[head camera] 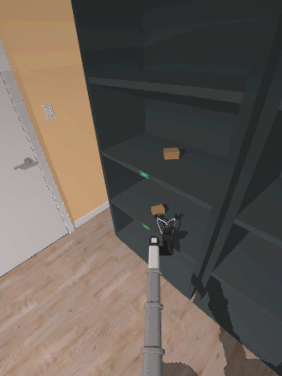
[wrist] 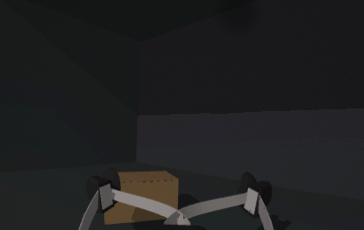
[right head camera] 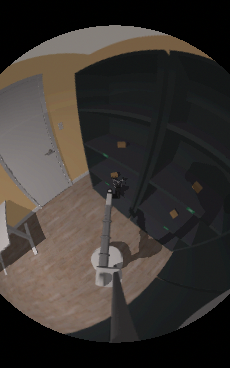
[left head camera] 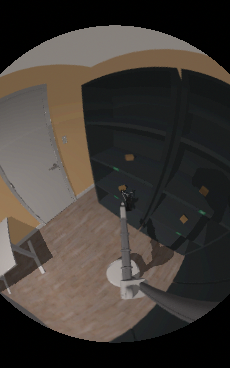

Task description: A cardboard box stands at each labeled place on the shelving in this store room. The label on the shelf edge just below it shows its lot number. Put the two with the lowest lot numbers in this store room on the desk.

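Places are measured from the robot's base along level axes (x ahead, y left, z up), in millimetres.
Pixels of known places: gripper, between the fingertips: [head camera: 165, 214] [wrist: 179, 185] [right head camera: 117, 176] [left head camera: 126, 189].
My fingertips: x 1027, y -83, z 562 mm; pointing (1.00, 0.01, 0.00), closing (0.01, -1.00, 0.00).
Note:
Ahead of a thing's pixels: the offset from my fingertips to its top centre. Level surfaces: height alone.
A cardboard box @[dx +66, dy +55, dz -5 mm] [head camera: 158, 209] [left head camera: 122, 188] [right head camera: 114, 175] [wrist: 155, 190] stands on the lower shelf of the left bay. My gripper [head camera: 168, 218] [left head camera: 129, 193] [right head camera: 119, 181] [wrist: 179, 185] is open in front of it; in the wrist view the box is beyond and behind the left finger, not held. Another box @[dx +118, dy -21, dz +452 mm] [head camera: 171, 153] [left head camera: 130, 157] [right head camera: 121, 144] stands one shelf higher. Two more boxes, one upper @[dx -476, dy -724, dz +452 mm] [left head camera: 204, 191] [right head camera: 197, 187] and one lower @[dx -523, dy -687, dz -5 mm] [left head camera: 184, 219] [right head camera: 174, 214], stand in the right bay. Green labels mark the shelf edges; their numbers are unreadable. Part of the white desk @[dz +131 mm] [left head camera: 5, 245] [right head camera: 3, 225] shows at far left.
An upright divider between the bays stands right of the gripper. The upper shelf's edge [head camera: 187, 196] runs above the lower shelf. A grey door [head camera: 30, 200] [left head camera: 25, 150] [right head camera: 22, 145] and an orange wall are left of the shelving. My extended arm [head camera: 153, 320] [left head camera: 125, 245] [right head camera: 106, 230] reaches over the wooden floor.

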